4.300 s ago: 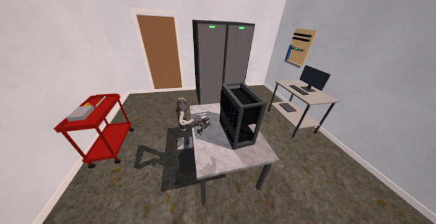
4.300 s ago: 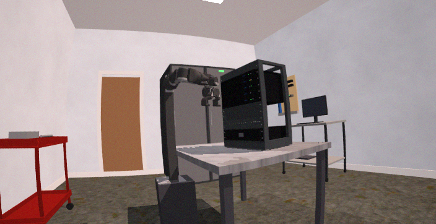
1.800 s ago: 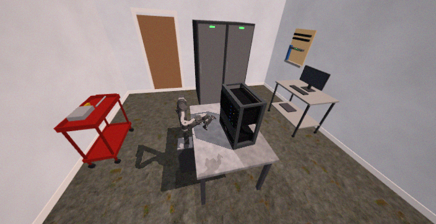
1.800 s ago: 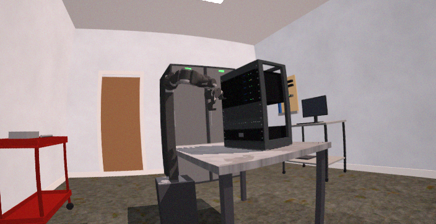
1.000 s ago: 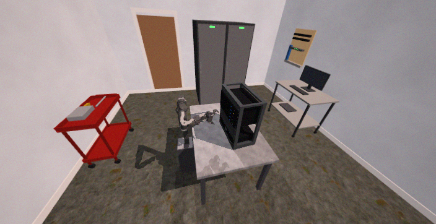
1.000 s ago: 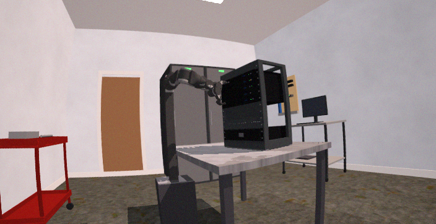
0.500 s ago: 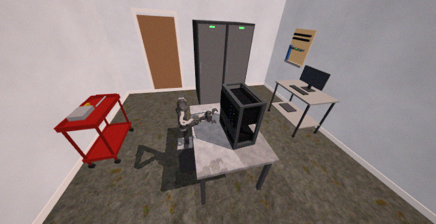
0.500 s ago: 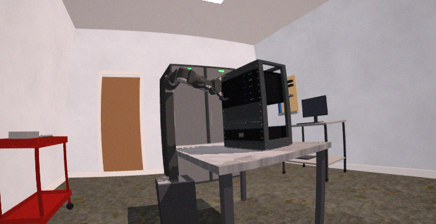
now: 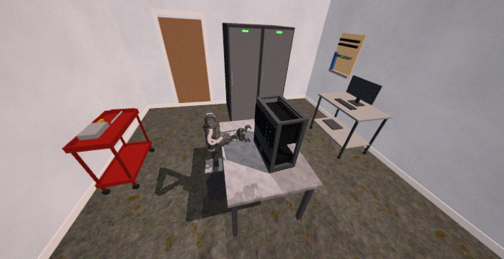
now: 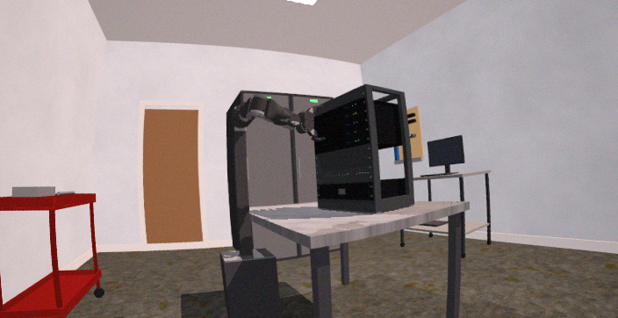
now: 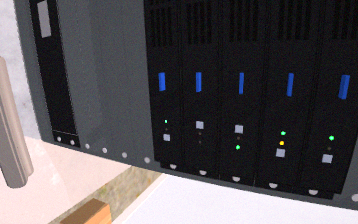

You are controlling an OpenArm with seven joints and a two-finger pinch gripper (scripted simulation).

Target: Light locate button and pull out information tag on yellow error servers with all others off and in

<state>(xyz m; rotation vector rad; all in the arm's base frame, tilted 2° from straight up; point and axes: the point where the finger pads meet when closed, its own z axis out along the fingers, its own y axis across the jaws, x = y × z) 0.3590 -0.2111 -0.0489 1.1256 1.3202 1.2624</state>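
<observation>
The locate button is 150 mm ahead of my hand, 60 mm to the right of it and 90 mm below it.
</observation>
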